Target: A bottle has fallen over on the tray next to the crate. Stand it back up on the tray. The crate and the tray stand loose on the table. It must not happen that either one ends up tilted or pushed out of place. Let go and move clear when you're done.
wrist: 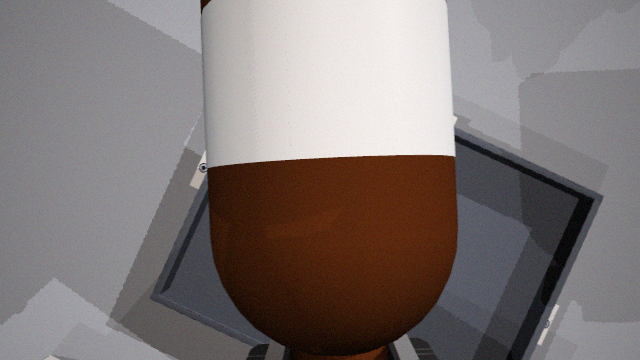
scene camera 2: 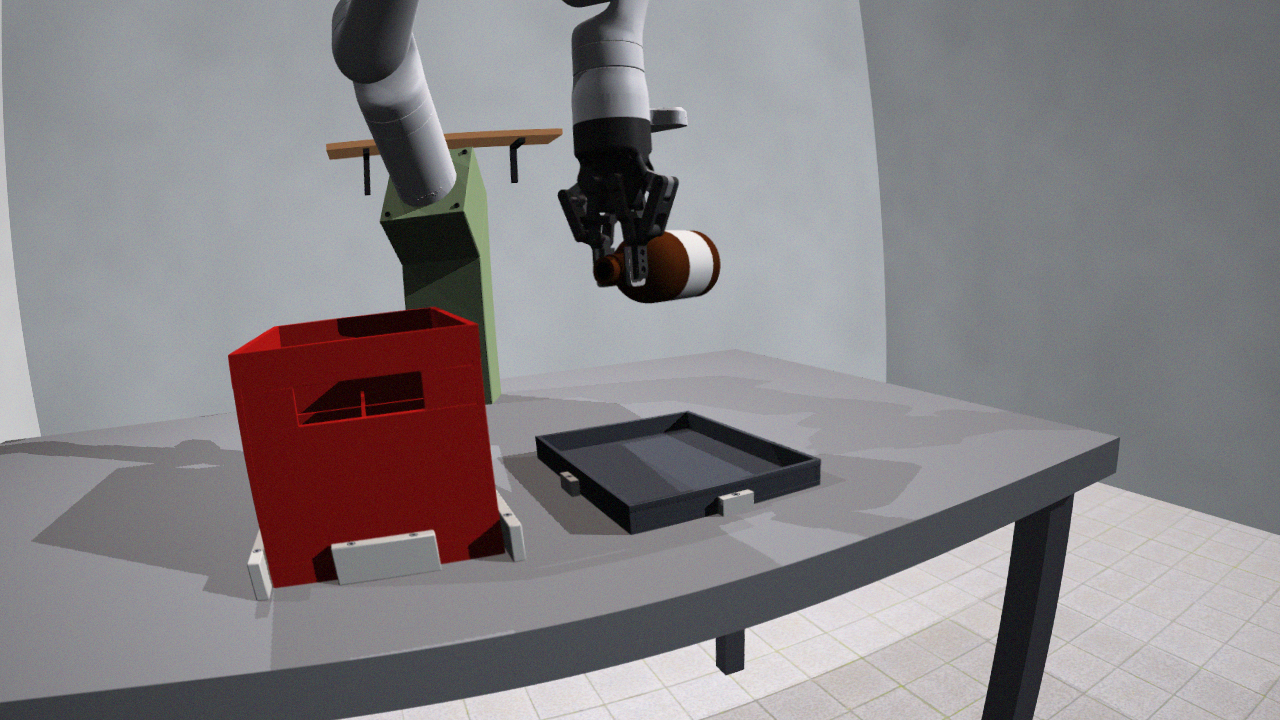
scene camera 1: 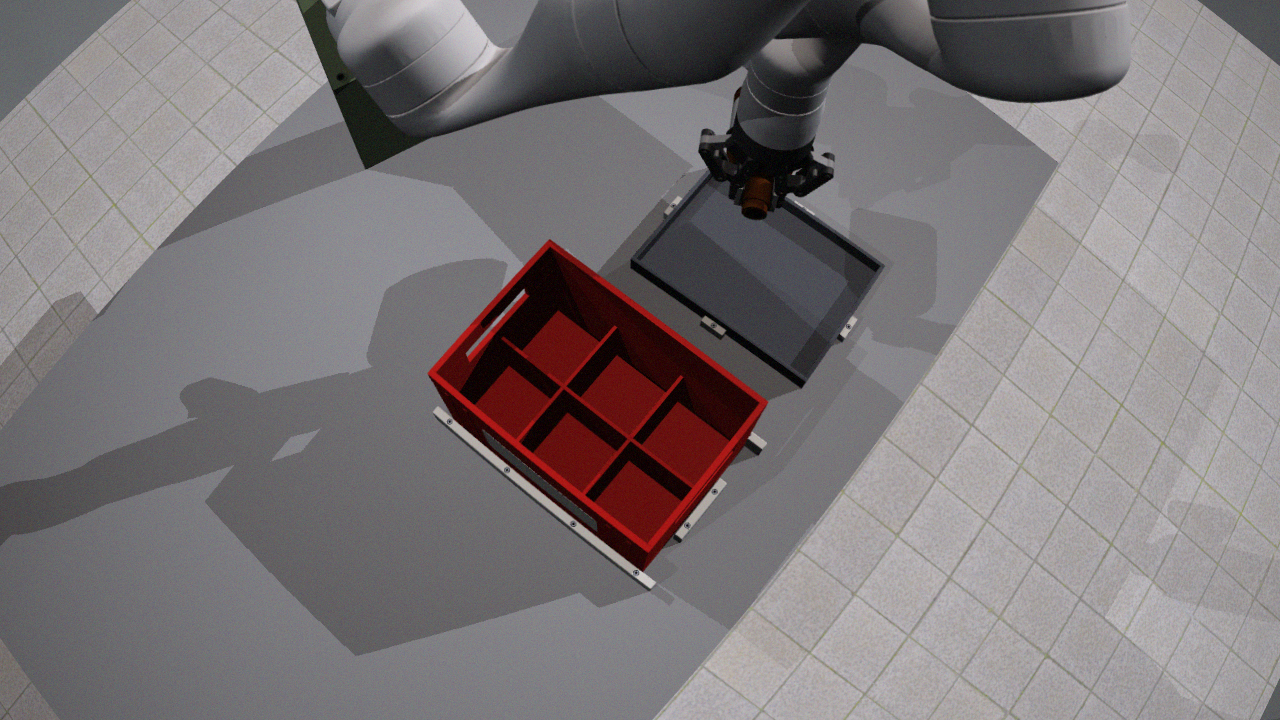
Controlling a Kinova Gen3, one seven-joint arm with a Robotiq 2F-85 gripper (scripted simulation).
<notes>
In view: the gripper (scene camera 2: 621, 286), a tray (scene camera 1: 787, 281), a bottle (scene camera 2: 682, 264) and a red crate (scene camera 2: 313, 485).
The tray also shows in the wrist view (wrist: 520, 226) and in scene camera 2 (scene camera 2: 635, 461). The bottle also shows in the wrist view (wrist: 330, 152) and in scene camera 1 (scene camera 1: 755, 203). The gripper also shows in scene camera 1 (scene camera 1: 754, 201). The wrist view misses the red crate: it is out of frame.
</notes>
